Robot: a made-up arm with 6 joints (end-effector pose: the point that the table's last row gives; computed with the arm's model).
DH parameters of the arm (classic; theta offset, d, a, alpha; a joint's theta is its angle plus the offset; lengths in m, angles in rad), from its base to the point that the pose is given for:
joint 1: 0 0.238 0 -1.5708
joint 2: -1.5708 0 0.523 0
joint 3: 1.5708 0.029 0 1.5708
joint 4: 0 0.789 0 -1.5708
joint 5: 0 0 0 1.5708
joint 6: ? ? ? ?
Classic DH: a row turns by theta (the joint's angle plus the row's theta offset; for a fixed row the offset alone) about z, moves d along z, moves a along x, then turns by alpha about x.
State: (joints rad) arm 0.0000 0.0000 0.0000 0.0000 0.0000 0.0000
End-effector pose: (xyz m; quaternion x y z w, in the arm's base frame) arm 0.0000 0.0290 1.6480 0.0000 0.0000 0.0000 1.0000
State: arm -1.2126 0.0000 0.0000 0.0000 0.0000 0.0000
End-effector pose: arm 0.0272 0.0102 1.6480 0.0000 0.0000 -0.5698 0.8218
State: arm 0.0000 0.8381 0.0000 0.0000 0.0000 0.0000
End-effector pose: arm 1.0482 0.0290 1.1811 0.0000 0.4069 0.0000 0.9135
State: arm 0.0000 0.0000 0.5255 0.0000 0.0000 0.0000
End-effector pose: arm 0.4450 0.0290 1.5283 0.0000 0.2597 0.0000 0.9657
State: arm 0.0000 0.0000 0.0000 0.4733 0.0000 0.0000
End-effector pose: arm 0.0000 0.0290 1.6480 0.0000 0.0000 0.2344 0.9721
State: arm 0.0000 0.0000 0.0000 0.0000 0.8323 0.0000
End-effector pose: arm 0.0725 0.0290 1.6160 0.0000 0.4042 0.0000 0.9147
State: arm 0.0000 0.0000 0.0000 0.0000 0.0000 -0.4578
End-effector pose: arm 0.0000 0.0290 1.6480 0.0000 0.0000 -0.2269 0.9739
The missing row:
joint 6: 0 0.098 0 0
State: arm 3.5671 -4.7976 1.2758 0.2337 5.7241 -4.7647
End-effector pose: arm -0.8052 -0.3835 -0.5085 0.6963 -0.5595 -0.2620 0.3654
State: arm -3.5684 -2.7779 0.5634 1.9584 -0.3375 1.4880
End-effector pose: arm 0.8183 -0.3710 -0.7700 0.2403 0.8218 0.1085 0.5051
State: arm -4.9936 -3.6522 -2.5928 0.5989 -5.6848 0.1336
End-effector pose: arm 0.0350 0.3379 0.6493 -0.2317 0.2059 0.8073 0.5021
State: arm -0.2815 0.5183 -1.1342 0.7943 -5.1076 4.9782
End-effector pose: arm -0.1342 0.1362 1.4037 -0.3880 0.0742 -0.4620 0.7940
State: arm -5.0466 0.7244 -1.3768 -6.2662 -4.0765 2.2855
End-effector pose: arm -0.0400 -0.0226 1.2582 -0.3439 -0.6112 -0.6998 0.1360
